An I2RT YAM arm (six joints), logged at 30 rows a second.
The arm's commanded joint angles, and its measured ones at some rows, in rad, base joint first. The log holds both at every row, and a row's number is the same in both.
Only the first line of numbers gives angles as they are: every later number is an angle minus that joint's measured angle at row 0.
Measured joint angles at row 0:
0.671 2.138 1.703 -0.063 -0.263 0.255
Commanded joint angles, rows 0 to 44:
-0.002 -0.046 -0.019 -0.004 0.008 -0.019
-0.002 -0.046 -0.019 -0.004 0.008 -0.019
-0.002 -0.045 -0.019 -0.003 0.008 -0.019
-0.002 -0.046 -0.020 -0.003 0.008 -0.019
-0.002 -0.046 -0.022 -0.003 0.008 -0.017
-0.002 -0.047 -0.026 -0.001 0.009 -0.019
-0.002 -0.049 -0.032 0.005 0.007 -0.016
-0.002 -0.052 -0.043 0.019 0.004 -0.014
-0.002 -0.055 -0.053 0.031 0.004 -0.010
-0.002 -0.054 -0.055 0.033 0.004 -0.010
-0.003 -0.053 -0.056 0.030 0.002 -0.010
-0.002 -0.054 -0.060 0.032 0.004 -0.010
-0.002 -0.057 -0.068 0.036 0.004 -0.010
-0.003 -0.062 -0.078 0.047 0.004 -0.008
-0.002 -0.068 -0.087 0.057 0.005 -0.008
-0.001 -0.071 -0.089 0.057 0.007 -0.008
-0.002 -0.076 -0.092 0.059 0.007 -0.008
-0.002 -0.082 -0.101 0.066 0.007 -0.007
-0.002 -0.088 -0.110 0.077 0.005 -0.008
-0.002 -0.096 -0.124 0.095 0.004 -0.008
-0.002 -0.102 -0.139 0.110 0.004 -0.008
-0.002 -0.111 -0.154 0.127 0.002 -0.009
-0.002 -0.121 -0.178 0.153 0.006 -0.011
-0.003 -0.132 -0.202 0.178 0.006 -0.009
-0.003 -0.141 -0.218 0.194 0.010 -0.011
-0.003 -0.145 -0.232 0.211 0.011 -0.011
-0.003 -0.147 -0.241 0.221 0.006 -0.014
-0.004 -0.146 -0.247 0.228 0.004 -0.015
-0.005 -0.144 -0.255 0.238 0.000 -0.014
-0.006 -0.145 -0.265 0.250 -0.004 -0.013
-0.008 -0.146 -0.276 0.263 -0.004 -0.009
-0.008 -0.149 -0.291 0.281 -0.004 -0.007
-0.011 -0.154 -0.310 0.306 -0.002 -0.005
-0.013 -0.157 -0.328 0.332 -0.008 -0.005
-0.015 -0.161 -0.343 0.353 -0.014 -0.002
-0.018 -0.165 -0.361 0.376 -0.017 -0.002
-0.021 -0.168 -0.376 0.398 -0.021 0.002
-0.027 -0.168 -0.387 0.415 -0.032 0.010
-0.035 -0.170 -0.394 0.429 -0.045 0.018
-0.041 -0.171 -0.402 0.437 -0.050 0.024
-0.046 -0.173 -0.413 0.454 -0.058 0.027
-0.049 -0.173 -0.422 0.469 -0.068 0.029
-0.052 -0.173 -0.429 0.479 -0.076 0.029
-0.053 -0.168 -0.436 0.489 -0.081 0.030
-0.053 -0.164 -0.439 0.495 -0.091 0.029
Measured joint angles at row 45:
-0.047 -0.149 -0.411 0.452 -0.052 0.019
